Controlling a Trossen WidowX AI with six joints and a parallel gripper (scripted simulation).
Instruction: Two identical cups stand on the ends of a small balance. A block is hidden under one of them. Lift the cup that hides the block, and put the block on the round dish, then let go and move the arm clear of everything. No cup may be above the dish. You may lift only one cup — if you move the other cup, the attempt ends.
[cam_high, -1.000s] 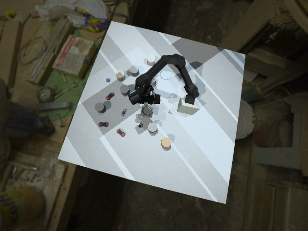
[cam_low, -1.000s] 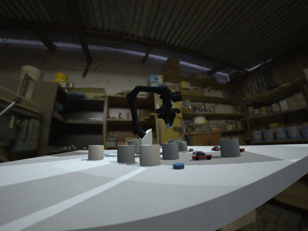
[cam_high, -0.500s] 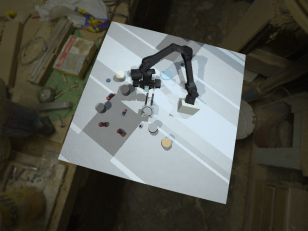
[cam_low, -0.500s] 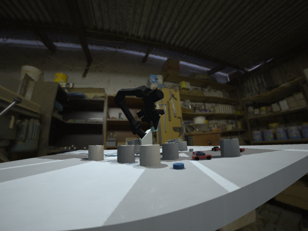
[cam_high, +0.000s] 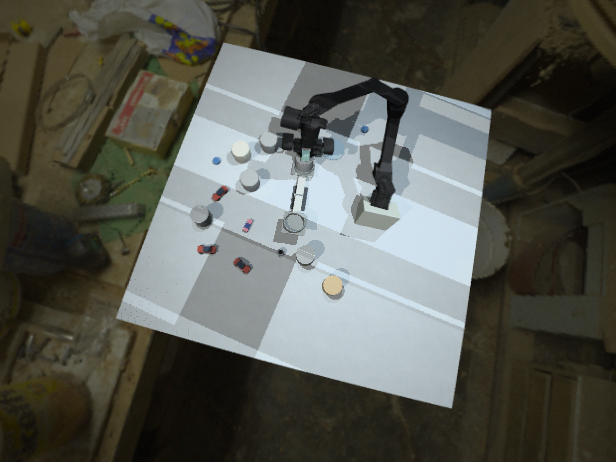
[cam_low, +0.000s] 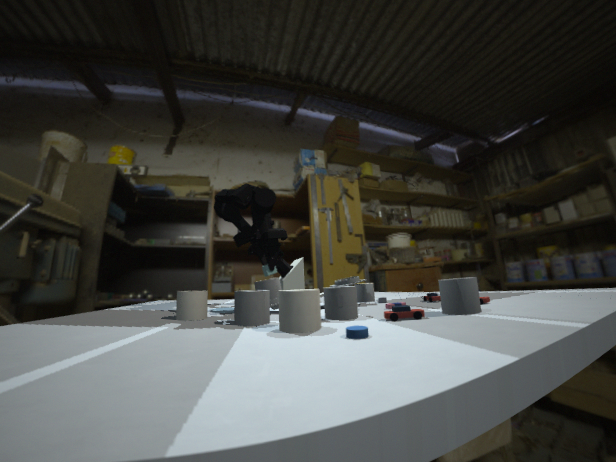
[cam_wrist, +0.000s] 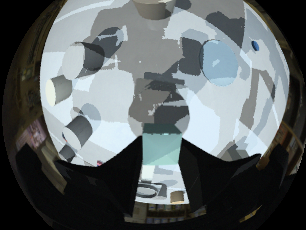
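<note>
Now: the pale dish 12 cm to the right of my gripper tip, 11 cm below it and 9 cm behind it. From my gripper tip the other things lie so: balance beam (13 cm to the left, 7 cm below, 2 cm behind); then teal block (1 cm above); then small balance (13 cm to the left, 9 cm below, 1 cm behind).
</note>
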